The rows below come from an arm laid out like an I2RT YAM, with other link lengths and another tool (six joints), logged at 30 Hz.
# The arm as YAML. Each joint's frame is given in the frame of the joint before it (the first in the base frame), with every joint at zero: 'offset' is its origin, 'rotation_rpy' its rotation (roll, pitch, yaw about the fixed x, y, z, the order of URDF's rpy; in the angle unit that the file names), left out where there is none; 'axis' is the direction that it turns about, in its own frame. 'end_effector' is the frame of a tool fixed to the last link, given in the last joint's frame.
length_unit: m
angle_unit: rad
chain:
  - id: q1
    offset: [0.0, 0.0, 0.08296]
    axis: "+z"
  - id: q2
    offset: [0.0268, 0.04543, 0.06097]
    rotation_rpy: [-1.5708, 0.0, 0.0]
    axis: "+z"
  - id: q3
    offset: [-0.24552, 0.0, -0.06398]
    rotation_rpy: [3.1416, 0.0, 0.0]
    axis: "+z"
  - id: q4
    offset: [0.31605, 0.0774, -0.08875]
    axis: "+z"
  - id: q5
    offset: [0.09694, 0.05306, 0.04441]
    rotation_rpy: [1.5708, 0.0, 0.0]
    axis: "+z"
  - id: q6
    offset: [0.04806, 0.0, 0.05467]
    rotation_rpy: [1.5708, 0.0, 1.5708]
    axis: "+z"
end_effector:
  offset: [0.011, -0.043, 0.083]
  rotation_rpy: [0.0, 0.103, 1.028]
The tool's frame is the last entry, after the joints.
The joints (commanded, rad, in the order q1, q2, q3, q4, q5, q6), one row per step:
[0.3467 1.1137 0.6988 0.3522 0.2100 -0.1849]
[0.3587 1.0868 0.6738 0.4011 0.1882 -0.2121]
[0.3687 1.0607 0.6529 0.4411 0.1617 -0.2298]
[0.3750 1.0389 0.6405 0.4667 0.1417 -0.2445]
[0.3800 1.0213 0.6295 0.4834 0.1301 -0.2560]
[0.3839 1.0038 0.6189 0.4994 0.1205 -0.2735]
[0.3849 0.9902 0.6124 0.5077 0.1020 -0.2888]
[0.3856 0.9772 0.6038 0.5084 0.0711 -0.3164]
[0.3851 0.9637 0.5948 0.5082 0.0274 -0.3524]
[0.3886 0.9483 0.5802 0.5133 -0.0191 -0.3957]
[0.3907 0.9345 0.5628 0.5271 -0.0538 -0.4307]
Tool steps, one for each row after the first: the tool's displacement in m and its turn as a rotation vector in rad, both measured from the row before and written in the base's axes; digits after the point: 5 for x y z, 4 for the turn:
[-0.00952 0.00664 0.00914 -0.0086 -0.0515 0.0348]
[-0.00931 0.00581 0.00883 -0.0016 -0.0457 0.0363]
[-0.00740 0.00363 0.00823 -0.0026 -0.0362 0.0255]
[-0.00579 0.00226 0.00511 -0.0034 -0.0247 0.0157]
[-0.00567 0.00175 0.00503 -0.0092 -0.0260 0.0117]
[-0.00434 0.00205 0.00389 -0.0109 -0.0192 0.0175]
[-0.00437 0.00423 0.00076 -0.0280 -0.0143 0.0277]
[-0.00511 0.00559 0.00042 -0.0376 -0.0180 0.0379]
[-0.00709 0.00737 -0.00089 -0.0436 -0.0240 0.0434]
[-0.00650 0.00485 -0.00124 -0.0324 -0.0257 0.0312]

